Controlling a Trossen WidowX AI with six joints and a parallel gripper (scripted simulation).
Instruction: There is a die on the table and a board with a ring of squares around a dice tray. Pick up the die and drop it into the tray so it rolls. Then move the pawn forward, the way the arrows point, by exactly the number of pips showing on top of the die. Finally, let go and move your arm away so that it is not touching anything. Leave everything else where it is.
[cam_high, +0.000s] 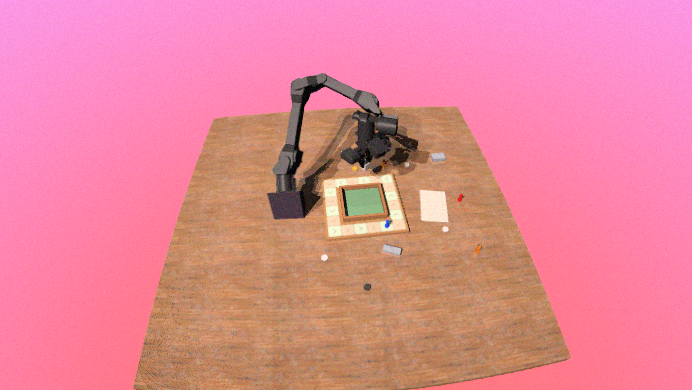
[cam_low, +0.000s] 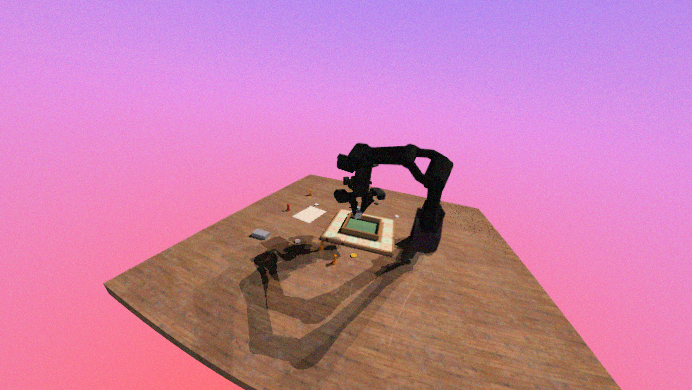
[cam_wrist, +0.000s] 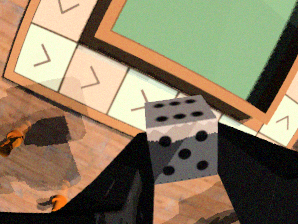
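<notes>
The blue pawn lies 40 mm ahead of my gripper tip, 210 mm to the right of it and 90 mm below it. The rest, counted from my gripper tip: white card: 240 mm ahead, 140 mm to the right, 110 mm below; then die: right at my gripper tip; then yellow disc: 20 mm behind, 110 mm to the left, 110 mm below.
</notes>
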